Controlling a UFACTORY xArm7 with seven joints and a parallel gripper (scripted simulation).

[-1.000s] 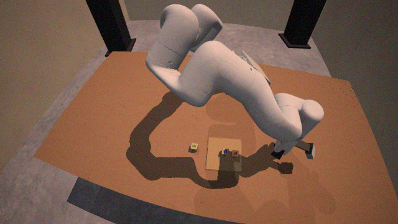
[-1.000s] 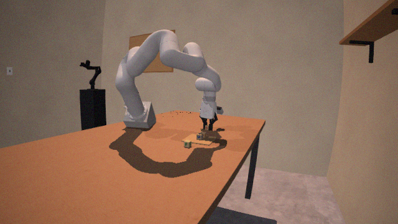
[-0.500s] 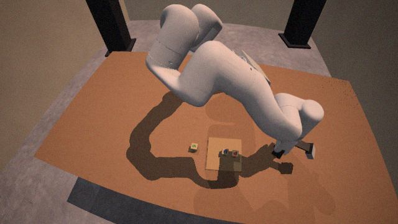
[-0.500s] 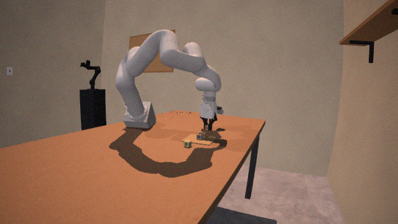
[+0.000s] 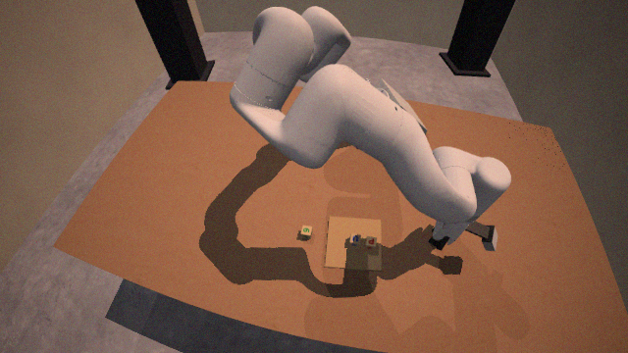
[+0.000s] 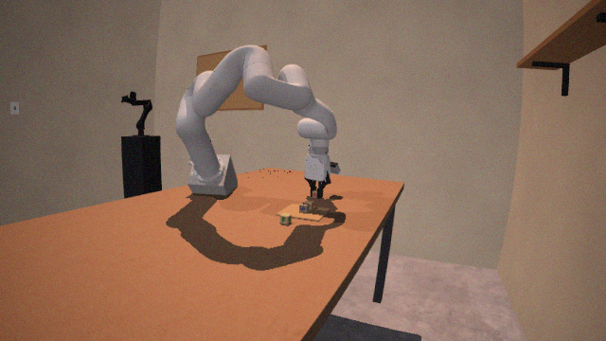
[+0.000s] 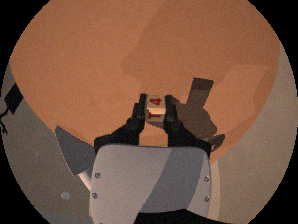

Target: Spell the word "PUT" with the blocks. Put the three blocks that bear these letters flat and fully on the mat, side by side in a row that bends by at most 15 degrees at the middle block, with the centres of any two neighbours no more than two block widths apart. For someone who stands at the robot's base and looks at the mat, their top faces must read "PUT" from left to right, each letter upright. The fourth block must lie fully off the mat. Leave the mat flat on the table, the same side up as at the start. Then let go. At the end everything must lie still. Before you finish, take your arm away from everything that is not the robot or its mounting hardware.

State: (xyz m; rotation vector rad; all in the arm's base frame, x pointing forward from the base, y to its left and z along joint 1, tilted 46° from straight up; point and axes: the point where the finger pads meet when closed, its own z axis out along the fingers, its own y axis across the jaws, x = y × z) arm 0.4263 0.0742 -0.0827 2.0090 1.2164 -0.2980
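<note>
Now: hand 220 mm to the left of the tan mat, 20 mm above it and 10 mm past it. Also, from my hand: T block: 10 mm below; P block: 180 mm to the right.
</note>
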